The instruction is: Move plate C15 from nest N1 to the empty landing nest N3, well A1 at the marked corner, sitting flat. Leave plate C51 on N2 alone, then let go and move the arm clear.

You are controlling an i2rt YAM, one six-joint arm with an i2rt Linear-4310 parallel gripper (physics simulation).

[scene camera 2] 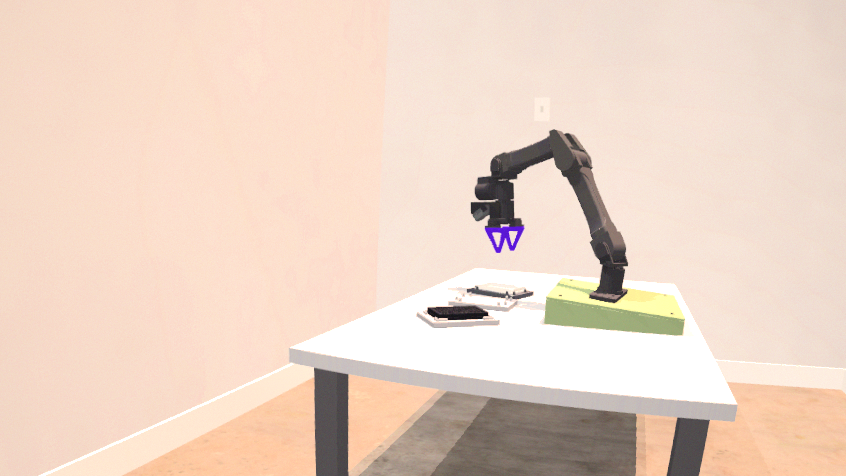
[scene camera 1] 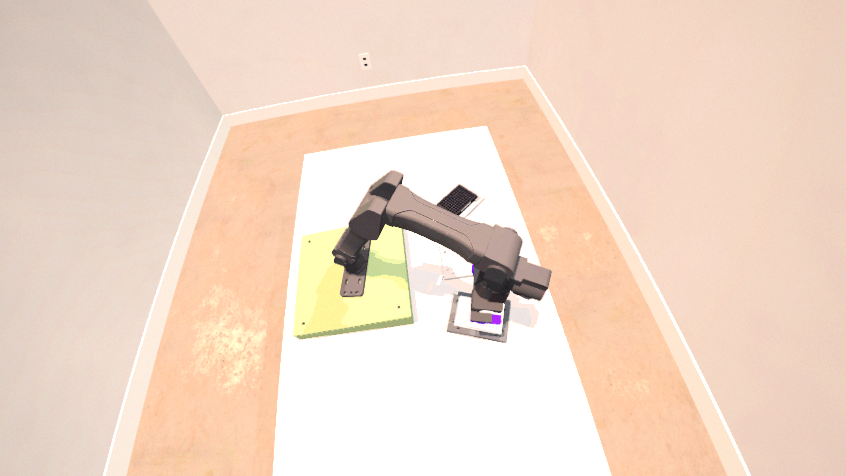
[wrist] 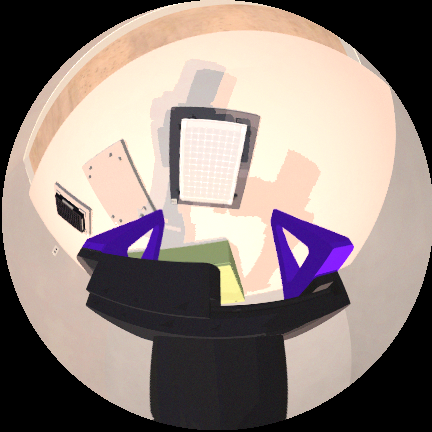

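A white well plate point(scene camera 1: 464, 317) point(scene camera 2: 499, 288) point(wrist: 212, 162) sits in a dark grey nest point(scene camera 1: 473, 336) point(scene camera 2: 526, 293) point(wrist: 175, 150). A pale nest point(scene camera 2: 482, 304) point(wrist: 117, 180) with small pegs stands beside it and holds no plate. A black plate point(scene camera 1: 457, 200) point(scene camera 2: 457, 312) point(wrist: 70, 212) sits on another light nest point(scene camera 1: 475, 204) point(scene camera 2: 467, 323). Plate and nest labels and the marked corner are not legible. My gripper point(scene camera 2: 505, 249) point(wrist: 217, 214) is open and empty, high above the white plate. Its purple fingers are spread wide in the wrist view.
The arm's base stands on a yellow-green block point(scene camera 1: 331, 296) point(scene camera 2: 615, 322) point(wrist: 200, 251), beside the nests on the white table point(scene camera 1: 384, 402) point(scene camera 2: 532, 355). The forearm crosses above the table and partly hides the pale nest in scene camera 1.
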